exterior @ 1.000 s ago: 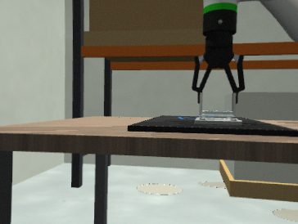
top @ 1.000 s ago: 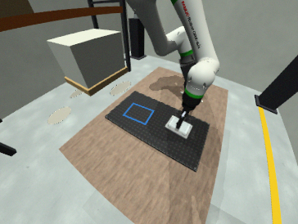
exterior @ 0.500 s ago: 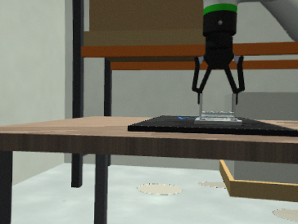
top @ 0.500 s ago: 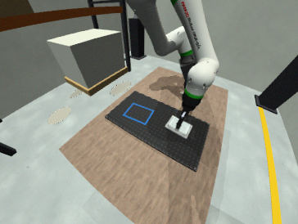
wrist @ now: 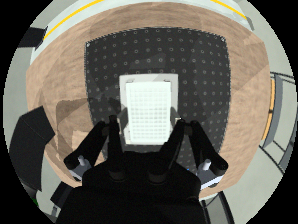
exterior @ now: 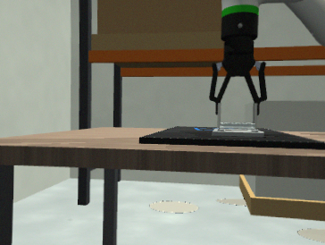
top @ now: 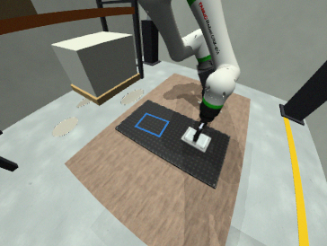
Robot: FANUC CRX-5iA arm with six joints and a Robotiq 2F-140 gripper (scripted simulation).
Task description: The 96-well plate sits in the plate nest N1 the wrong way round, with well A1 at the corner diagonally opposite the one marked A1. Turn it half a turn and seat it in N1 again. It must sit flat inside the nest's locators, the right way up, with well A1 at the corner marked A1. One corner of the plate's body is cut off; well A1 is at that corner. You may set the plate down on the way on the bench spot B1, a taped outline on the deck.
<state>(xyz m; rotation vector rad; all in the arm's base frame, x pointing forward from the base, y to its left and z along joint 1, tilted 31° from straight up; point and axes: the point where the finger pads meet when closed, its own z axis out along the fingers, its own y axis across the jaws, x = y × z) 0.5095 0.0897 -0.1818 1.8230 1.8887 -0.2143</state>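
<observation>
Right now the white 96-well plate is 20 mm below my hand. Also, from my hand: grey plate nest N1: 40 mm below.
</observation>
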